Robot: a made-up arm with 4 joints.
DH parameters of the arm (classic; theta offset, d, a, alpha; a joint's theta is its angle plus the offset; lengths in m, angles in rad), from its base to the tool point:
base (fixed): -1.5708 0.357 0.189 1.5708
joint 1: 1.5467 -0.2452 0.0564 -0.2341
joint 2: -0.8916 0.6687 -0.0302 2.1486
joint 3: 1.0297 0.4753 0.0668 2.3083
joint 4: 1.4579 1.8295 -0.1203 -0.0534
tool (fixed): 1.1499 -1.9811 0 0
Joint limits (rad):
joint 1: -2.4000..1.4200
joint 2: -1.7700..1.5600
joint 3: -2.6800..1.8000
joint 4: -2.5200..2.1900
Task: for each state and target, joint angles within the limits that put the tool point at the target. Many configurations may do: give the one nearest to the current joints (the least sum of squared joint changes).
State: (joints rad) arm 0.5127 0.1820 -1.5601 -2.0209
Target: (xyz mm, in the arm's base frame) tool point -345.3 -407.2 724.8
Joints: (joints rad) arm 1.1776 0.7305 -1.8192 -2.1716
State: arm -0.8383 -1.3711 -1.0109 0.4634
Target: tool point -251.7 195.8 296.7
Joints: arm -1.6207 -0.7057 -1.7219 -0.0820
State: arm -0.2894 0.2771 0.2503 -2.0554
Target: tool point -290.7 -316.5 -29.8
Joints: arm -0.1697 0.3222 -0.5030 -1.6573
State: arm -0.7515 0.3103 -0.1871 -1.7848
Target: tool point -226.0 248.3 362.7
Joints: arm -1.5304 -0.0748 -0.1936 -1.4854
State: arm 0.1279 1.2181 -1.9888 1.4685
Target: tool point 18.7 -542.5 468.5
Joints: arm -0.2264 1.1725 -2.6800 1.2232
